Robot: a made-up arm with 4 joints. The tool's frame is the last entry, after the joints.
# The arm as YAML. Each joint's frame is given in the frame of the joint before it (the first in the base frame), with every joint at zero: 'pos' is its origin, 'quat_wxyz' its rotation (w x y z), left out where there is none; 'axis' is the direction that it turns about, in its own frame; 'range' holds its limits. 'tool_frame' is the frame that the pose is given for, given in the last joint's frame.
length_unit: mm
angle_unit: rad
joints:
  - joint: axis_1
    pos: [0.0, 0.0, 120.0]
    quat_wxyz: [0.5, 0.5, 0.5, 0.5]
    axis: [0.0, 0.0, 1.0]
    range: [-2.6, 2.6]
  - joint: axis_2
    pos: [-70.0, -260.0, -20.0]
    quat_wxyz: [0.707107, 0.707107, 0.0, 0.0]
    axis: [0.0, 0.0, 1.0]
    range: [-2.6, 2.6]
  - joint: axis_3
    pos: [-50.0, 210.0, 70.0]
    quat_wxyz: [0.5, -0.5, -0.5, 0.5]
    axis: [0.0, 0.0, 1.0]
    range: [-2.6, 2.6]
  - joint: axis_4
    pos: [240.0, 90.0, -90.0]
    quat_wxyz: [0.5, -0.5, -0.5, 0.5]
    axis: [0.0, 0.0, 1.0]
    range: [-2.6, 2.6]
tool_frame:
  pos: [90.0, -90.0, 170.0]
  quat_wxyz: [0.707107, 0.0, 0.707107, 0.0]
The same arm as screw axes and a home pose.
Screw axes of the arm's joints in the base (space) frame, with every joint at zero. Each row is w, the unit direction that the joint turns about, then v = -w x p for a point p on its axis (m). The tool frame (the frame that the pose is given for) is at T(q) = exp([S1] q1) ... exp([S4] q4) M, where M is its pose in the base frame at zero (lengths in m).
S1: w 1 0 0 v 0.0000 0.1200 0.0000
S2: w 0 0 -1 v 0.0700 -0.0200 0.0000
S3: w 0 -1 0 v -0.2100 0.0000 -0.1900
S4: w -1 0 0 v 0.0000 0.1200 -0.0300
M =
1 0 0 0.2600
0 1 0 -0.1200
0 0 1 -0.0300
0 0 0 1
Joint limits (rad, base to tool): -2.6000..2.6000 -2.6000..2.6000 -2.6000..2.6000 -2.6000..2.6000

